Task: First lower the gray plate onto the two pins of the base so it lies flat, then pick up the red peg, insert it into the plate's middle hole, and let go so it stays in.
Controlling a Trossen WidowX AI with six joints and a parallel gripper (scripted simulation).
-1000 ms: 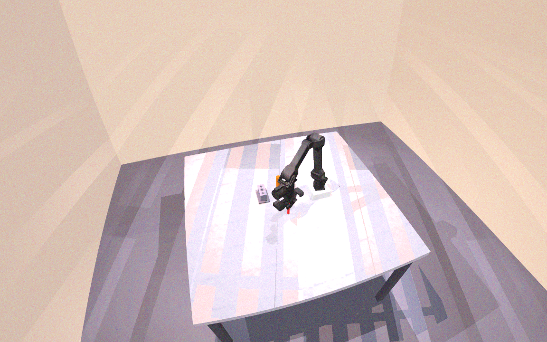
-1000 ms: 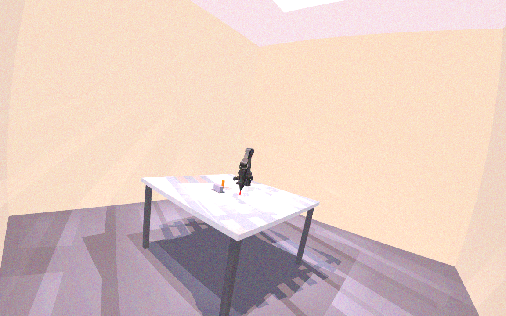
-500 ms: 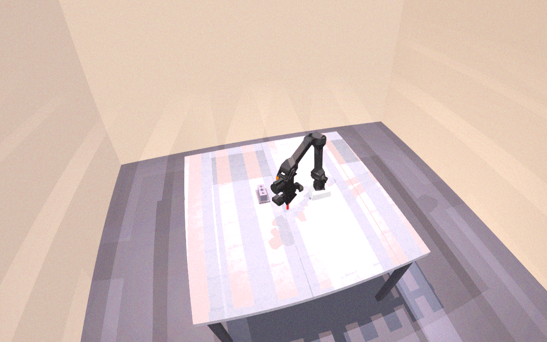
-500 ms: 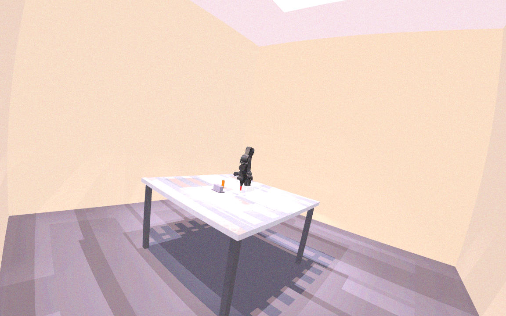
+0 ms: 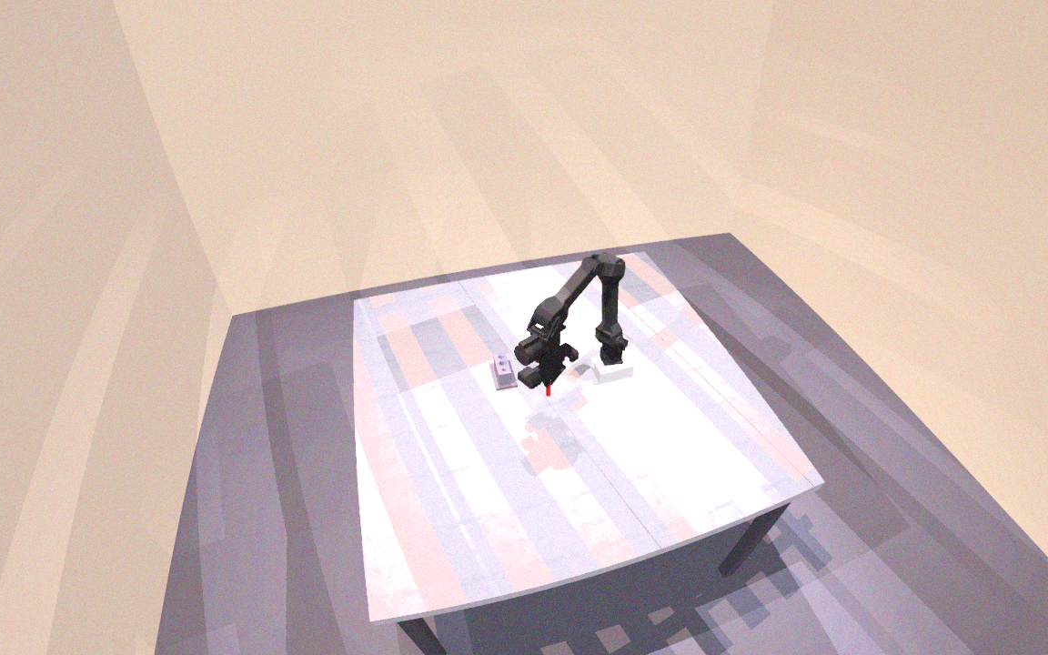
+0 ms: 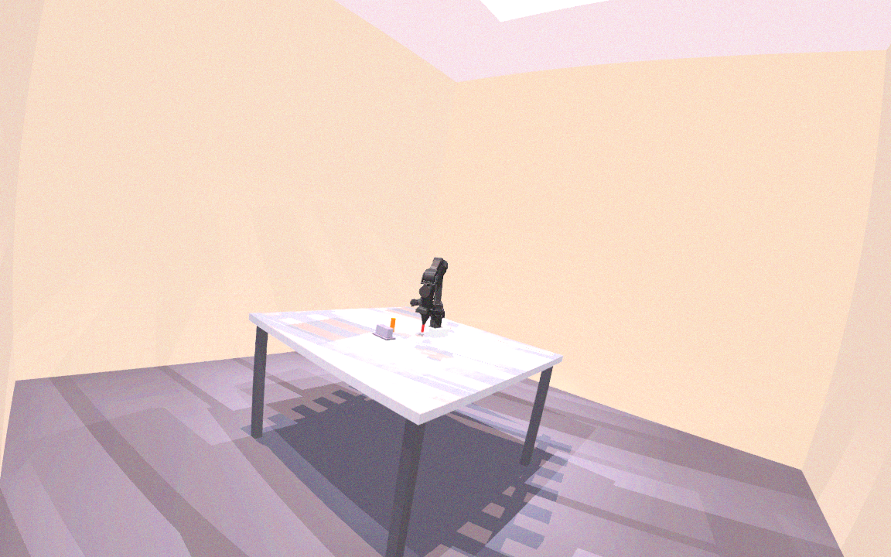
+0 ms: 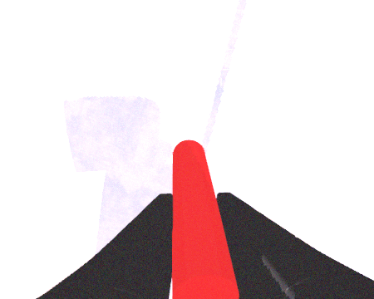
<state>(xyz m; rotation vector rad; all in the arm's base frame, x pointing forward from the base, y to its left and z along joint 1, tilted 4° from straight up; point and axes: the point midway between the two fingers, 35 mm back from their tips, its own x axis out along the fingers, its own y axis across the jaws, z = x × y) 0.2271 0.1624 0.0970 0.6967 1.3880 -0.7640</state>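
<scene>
The gray plate lies 130 mm ahead of my gripper tip, 160 mm to the right of it and 70 mm below it. Also, from my gripper tip: red peg right at my gripper tip; orange cylinder 20 mm ahead, 240 mm to the right, 70 mm below; base 130 mm ahead, 160 mm to the right, 100 mm below.
</scene>
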